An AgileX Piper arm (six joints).
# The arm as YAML. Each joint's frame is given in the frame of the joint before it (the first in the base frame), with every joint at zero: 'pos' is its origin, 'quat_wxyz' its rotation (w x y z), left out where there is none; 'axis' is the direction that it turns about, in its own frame. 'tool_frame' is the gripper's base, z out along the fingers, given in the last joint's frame.
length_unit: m
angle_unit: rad
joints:
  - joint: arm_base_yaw
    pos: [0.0, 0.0, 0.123]
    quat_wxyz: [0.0, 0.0, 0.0, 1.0]
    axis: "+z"
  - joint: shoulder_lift
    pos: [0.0, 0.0, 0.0]
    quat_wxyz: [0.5, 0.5, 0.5, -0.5]
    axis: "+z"
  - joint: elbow
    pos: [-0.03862, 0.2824, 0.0]
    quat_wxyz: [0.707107, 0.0, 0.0, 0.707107]
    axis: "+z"
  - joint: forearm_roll
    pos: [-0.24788, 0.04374, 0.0]
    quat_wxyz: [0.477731, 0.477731, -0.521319, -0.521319]
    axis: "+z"
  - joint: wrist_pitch
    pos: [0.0, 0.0, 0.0]
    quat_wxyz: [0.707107, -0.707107, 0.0, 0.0]
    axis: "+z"
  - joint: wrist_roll
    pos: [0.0, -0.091, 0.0]
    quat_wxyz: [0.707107, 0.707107, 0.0, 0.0]
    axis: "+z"
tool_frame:
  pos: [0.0, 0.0, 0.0]
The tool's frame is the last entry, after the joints.
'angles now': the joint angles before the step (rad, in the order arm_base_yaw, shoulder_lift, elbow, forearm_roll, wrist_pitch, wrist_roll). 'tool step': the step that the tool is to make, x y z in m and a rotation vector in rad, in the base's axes. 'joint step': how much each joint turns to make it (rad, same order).
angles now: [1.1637, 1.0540, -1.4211, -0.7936, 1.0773, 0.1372]
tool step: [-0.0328, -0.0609, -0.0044, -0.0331, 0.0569, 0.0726]
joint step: [-0.0006, -0.2040, 0.0678, 0.1447, 0.1132, -0.1741]
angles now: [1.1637, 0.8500, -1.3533, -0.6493, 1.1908, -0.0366]
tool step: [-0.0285, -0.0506, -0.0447, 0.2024, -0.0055, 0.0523]
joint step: [-0.0012, -0.3023, 0.2850, 0.0447, -0.1394, 0.1095]
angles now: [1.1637, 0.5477, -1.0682, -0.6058, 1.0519, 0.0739]
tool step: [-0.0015, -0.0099, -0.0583, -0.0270, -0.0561, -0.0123]
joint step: [0.0001, -0.1619, 0.2758, -0.0916, -0.1019, 0.0594]
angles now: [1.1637, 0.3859, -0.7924, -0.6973, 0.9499, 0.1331]
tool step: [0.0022, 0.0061, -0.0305, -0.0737, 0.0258, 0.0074]
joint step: [-0.0003, -0.0232, 0.1126, -0.0018, -0.0148, 0.0003]
